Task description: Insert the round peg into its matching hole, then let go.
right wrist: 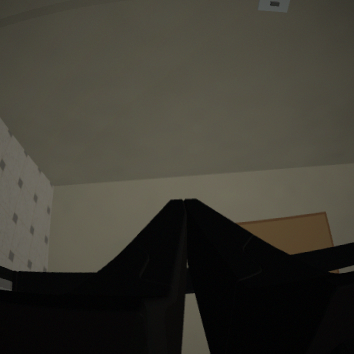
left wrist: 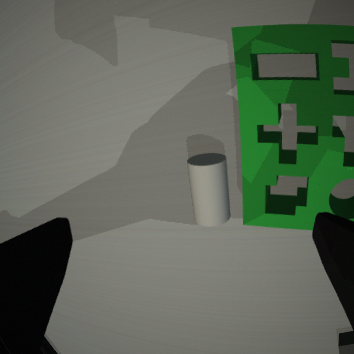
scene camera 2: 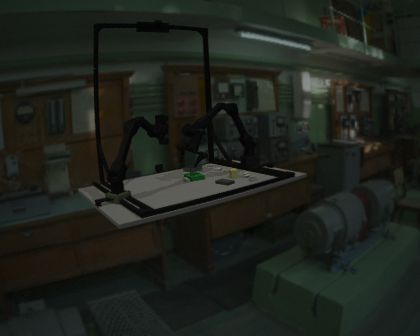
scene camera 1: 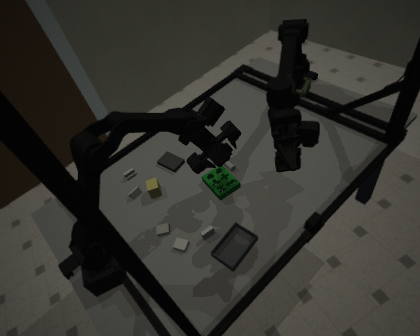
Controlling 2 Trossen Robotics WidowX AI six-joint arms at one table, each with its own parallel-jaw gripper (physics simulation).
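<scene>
The round peg (scene camera 1: 230, 166) (left wrist: 210, 195) is a pale cylinder lying on its side on the table, a small gap from the edge of the green hole board (scene camera 1: 221, 186) (scene camera 2: 194, 177) (left wrist: 247, 165). The round hole (left wrist: 341, 204) shows partly at the right edge of the left wrist view, beside the right-hand fingertip. My left gripper (scene camera 1: 225, 156) (left wrist: 196, 229) is open and empty above the table, and the peg shows between its spread fingertips in the left wrist view. My right gripper (scene camera 1: 292, 169) (right wrist: 182, 211) is shut and empty, raised away from the board.
A yellow cube (scene camera 1: 153, 188) (scene camera 2: 233, 173) and a dark flat block (scene camera 1: 170, 161) (scene camera 2: 225, 182) lie left of the board in scene camera 1. Pale blocks (scene camera 1: 163, 229) (scene camera 1: 180, 244) (scene camera 1: 207, 232) (scene camera 1: 129, 173) (scene camera 1: 135, 192) are scattered there, and a dark tray (scene camera 1: 245, 254) stands below the board.
</scene>
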